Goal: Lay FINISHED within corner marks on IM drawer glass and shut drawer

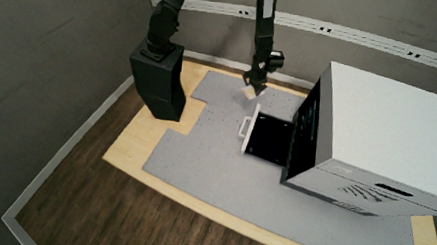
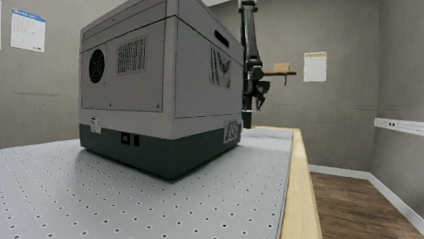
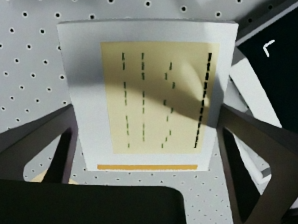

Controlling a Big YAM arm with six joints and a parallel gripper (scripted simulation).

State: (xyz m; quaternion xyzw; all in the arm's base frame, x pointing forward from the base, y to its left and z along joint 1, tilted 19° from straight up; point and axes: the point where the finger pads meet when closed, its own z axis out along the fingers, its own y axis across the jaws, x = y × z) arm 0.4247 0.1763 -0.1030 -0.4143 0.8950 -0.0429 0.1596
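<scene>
Right now my hand is 170 mm short of the drawer, 170 mm to the left of it and 100 mm above it. From my hand the other things lie so: cassette FINISHED: 10 mm to the right, 10 mm below.
</scene>
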